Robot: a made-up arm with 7 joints. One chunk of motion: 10 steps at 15 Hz.
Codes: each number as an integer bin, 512 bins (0 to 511) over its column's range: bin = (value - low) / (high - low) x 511, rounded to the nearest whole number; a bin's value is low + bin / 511 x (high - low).
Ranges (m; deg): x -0.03..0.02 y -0.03..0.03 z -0.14..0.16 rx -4..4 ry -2..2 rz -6..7
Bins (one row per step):
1: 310 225 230 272 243 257
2: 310 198 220 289 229 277
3: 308 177 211 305 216 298
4: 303 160 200 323 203 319
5: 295 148 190 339 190 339
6: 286 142 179 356 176 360
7: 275 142 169 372 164 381
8: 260 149 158 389 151 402
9: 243 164 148 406 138 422
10: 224 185 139 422 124 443
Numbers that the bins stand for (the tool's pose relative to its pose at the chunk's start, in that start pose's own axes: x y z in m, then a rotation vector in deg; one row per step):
1: 0.0003 -0.0036 -0.0050 0.26 -0.10 0.54
2: 0.0003 -0.0068 -0.0108 0.52 -0.21 1.05
3: 0.0001 -0.0092 -0.0161 0.77 -0.31 1.58
4: -0.0004 -0.0112 -0.0226 1.06 -0.41 2.12
5: -0.0011 -0.0126 -0.0285 1.31 -0.51 2.62
6: -0.0020 -0.0133 -0.0349 1.57 -0.62 3.16
7: -0.0031 -0.0133 -0.0408 1.82 -0.72 3.69
8: -0.0046 -0.0125 -0.0472 2.09 -0.82 4.23
9: -0.0062 -0.0107 -0.0531 2.36 -0.92 4.74
10: -0.0081 -0.0083 -0.0584 2.61 -1.03 5.27

